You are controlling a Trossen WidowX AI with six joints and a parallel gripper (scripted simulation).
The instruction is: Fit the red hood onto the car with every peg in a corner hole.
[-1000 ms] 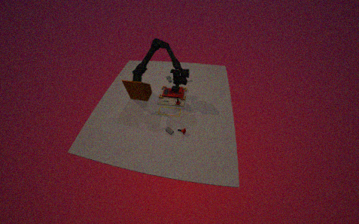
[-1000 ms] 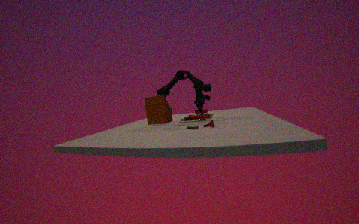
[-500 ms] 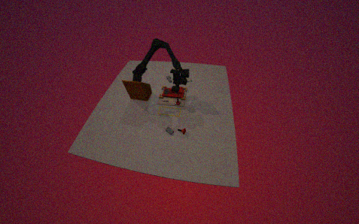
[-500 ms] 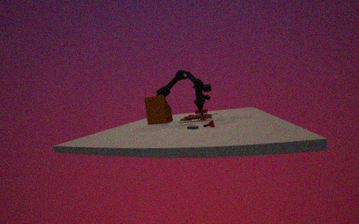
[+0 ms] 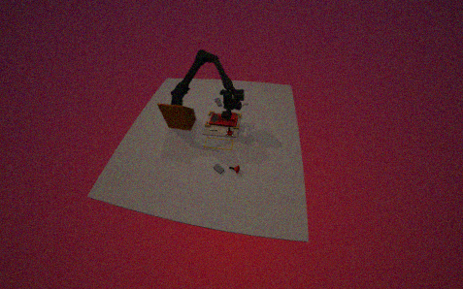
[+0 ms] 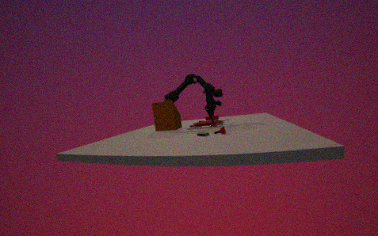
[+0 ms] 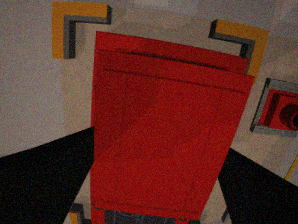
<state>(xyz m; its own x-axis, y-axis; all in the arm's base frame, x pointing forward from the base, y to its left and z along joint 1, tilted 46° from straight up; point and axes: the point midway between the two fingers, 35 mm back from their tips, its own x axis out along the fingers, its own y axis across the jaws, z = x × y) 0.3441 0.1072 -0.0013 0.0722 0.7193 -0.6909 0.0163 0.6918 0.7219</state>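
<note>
Right now the red hood is right at my gripper tip. Also, from my gripper tip: pale jig: 40 mm behind, 20 mm to the right, 40 mm below.
</note>
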